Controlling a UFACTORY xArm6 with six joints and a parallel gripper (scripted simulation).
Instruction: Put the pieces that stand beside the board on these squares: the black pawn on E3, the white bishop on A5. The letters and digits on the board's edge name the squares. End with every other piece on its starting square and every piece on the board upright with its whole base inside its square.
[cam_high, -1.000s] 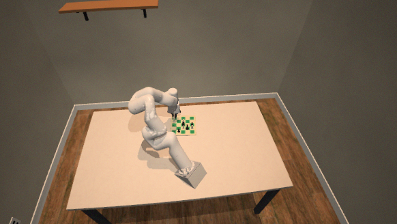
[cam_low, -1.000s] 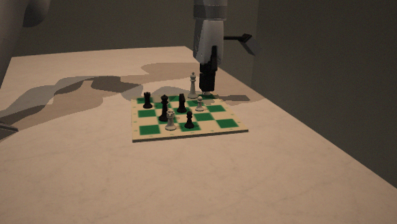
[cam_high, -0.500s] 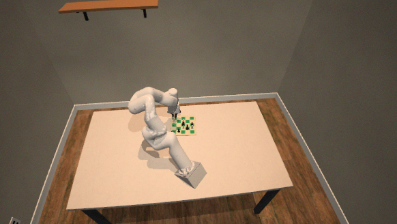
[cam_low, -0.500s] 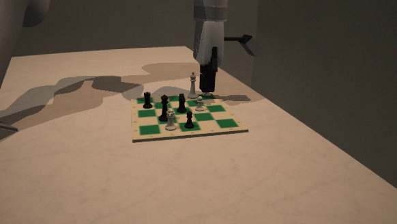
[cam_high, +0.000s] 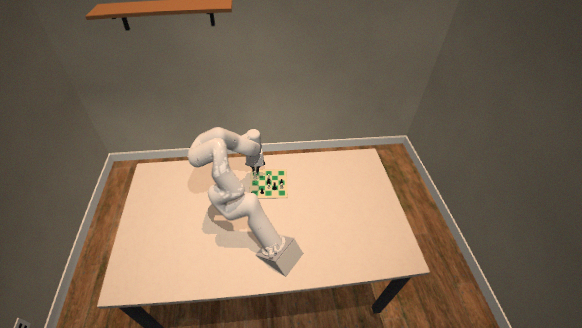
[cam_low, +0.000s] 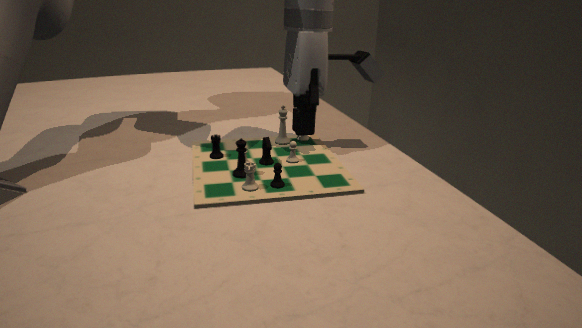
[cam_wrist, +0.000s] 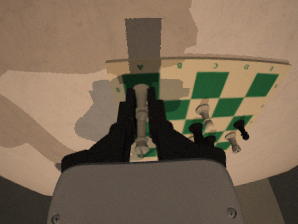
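Right now the white bishop is 30 mm behind my hand and 10 mm to the left of it. Round my hand: black bishop 90 mm behind, 70 mm to the right, 20 mm below; then black rook 150 mm behind, 20 mm to the right, 20 mm below; then chessboard 80 mm behind, 70 mm to the right, 40 mm below.
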